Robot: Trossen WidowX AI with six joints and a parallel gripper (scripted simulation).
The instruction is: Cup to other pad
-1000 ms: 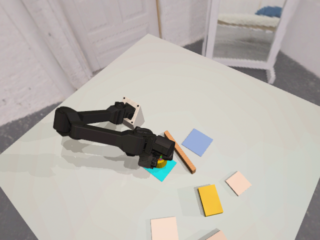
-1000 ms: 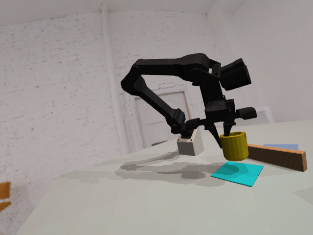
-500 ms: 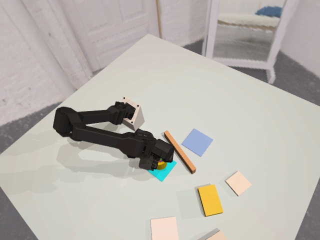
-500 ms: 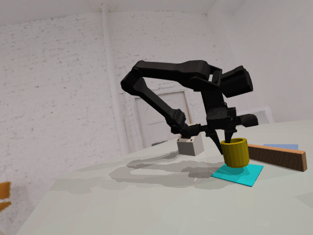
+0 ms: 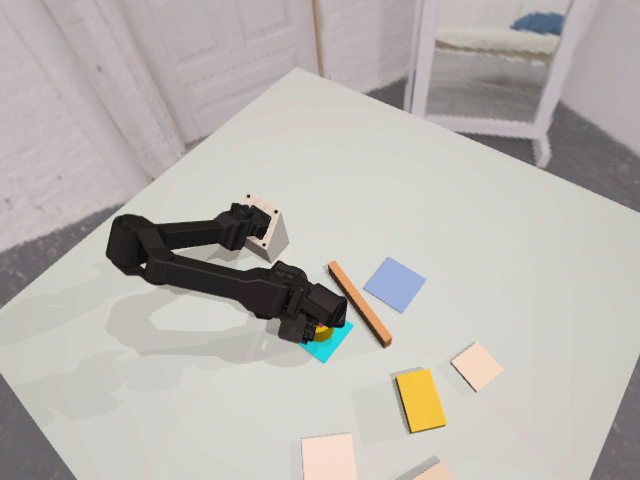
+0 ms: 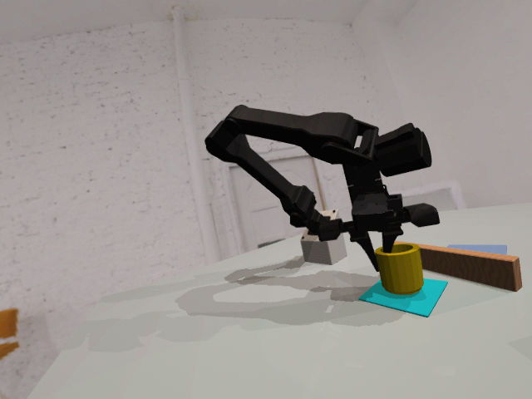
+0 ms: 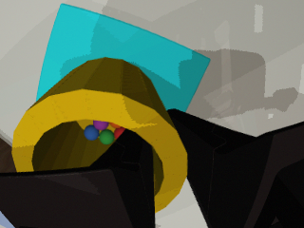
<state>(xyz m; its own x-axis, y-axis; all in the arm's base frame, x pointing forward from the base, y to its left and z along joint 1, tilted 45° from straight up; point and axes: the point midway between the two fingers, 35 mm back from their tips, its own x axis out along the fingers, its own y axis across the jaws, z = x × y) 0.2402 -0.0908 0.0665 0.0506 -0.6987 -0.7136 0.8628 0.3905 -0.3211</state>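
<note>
My gripper tip is 20 mm short of the yellow cup and 10 mm to the right of it. From my gripper tip the other things lie so: wooden bar: 120 mm to the left, 60 mm ahead, 30 mm below; blue-grey pad: 220 mm to the left, 90 mm ahead, 50 mm below; cyan pad: 50 mm below, 20 mm to the left, 20 mm ahead.
</note>
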